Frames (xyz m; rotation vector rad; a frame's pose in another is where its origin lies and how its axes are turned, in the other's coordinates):
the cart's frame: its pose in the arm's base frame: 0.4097 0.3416 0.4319 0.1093 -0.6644 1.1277
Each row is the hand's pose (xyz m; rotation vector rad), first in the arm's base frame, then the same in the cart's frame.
Working: the arm's base frame: its pose in the cart's frame: -0.6136 0.3060 -0.0306 -0.1093 0.6644 -1.1277

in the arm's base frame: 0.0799 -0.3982 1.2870 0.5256 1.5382 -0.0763
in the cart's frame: -0.2128 -0.2533 1.1304 1.3120 1.6549 -1.2958
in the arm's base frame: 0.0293 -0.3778 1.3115 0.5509 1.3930 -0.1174
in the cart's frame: -0.1964 -0.2066 1.1639 1.2231 1.5228 -1.3732
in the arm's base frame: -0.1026 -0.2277 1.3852 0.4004 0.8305 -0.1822
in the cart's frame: -0.0708 -0.0440 1.2200 0.6878 1.1538 -1.4622
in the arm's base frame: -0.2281 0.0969 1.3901 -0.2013 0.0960 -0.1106
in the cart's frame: 0.1586 0.2075 1.1474 -0.2676 0.8656 -1.1754
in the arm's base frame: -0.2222 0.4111 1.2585 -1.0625 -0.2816 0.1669
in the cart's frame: 0.3398 0.3743 0.9120 -1.0750 0.9355 -0.4844
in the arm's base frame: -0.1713 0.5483 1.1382 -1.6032 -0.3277 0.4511
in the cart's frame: 0.3974 0.4208 0.7376 -1.3915 1.0758 0.0862
